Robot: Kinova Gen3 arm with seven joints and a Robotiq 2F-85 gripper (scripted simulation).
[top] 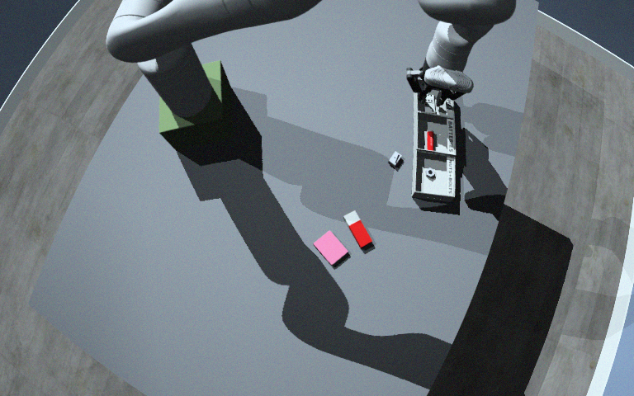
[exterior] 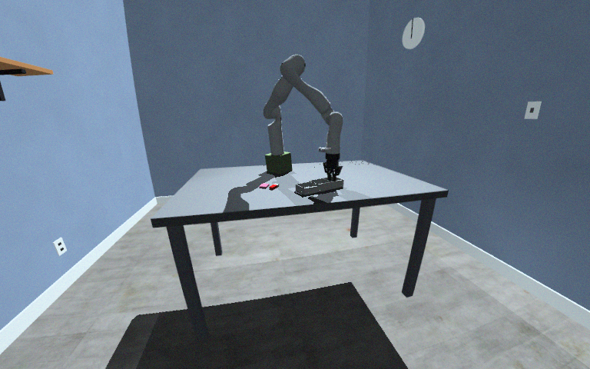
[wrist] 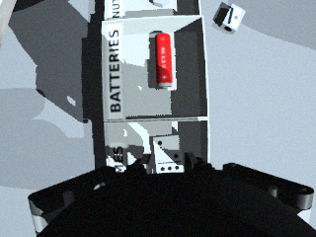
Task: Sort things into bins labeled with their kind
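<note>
Now: the white domino 3 cm below my hand. From my hand the other things lie so: red battery: 4 cm ahead, 8 cm to the right, 2 cm below; nut: 8 cm ahead, 14 cm to the right, 3 cm below; bin row: 5 cm ahead, 7 cm to the right, 2 cm below.
</note>
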